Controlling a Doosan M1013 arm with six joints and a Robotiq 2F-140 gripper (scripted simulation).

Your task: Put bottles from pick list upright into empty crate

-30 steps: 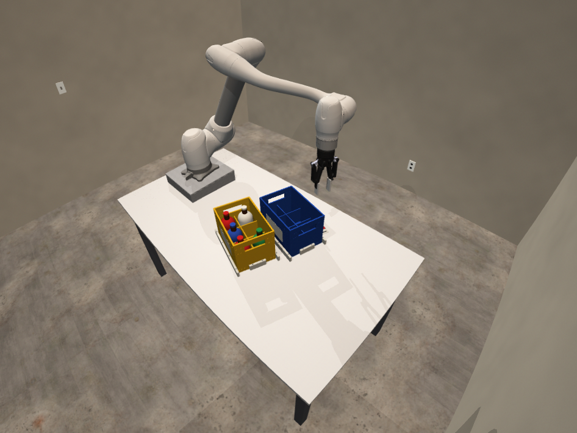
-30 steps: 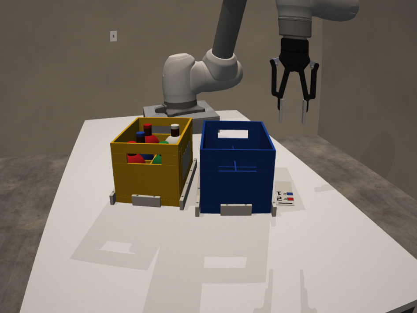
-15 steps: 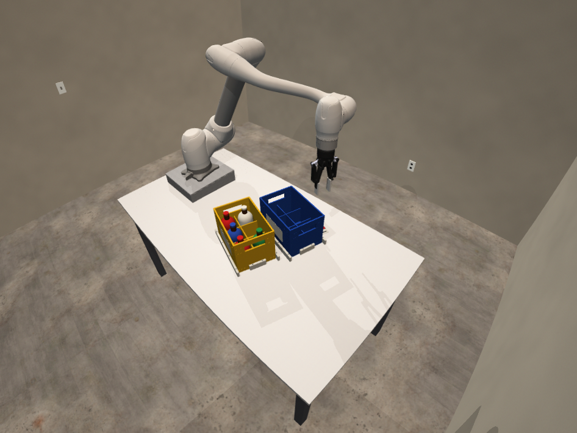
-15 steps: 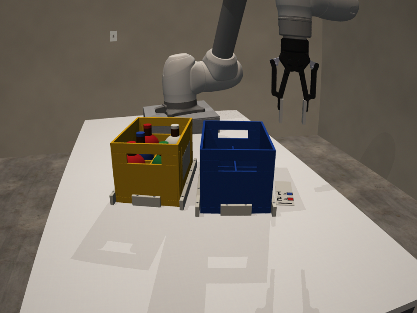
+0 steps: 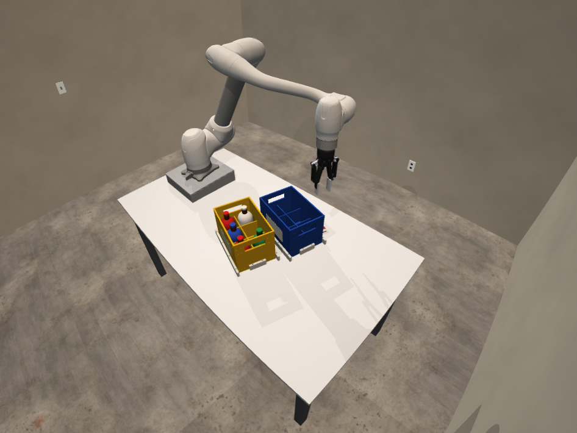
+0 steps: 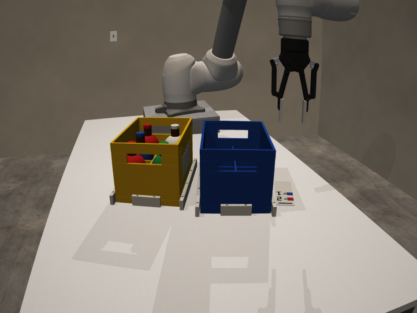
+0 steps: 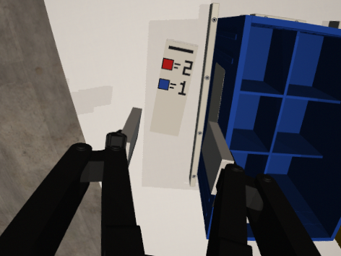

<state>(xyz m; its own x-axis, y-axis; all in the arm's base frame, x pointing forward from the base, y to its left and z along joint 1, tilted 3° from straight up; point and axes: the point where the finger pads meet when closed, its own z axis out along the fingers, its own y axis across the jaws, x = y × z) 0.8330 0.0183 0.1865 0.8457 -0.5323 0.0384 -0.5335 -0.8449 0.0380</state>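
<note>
Now: the blue bottle 260 mm behind my hand, 350 mm to the right of it and 160 mm below it. The rest, counted from my hand: pick list 20 mm behind, 10 mm to the left, 250 mm below; green bottle 140 mm behind, 310 mm to the right, 160 mm below; blue crate 100 mm behind, 120 mm to the right, 170 mm below.
</note>
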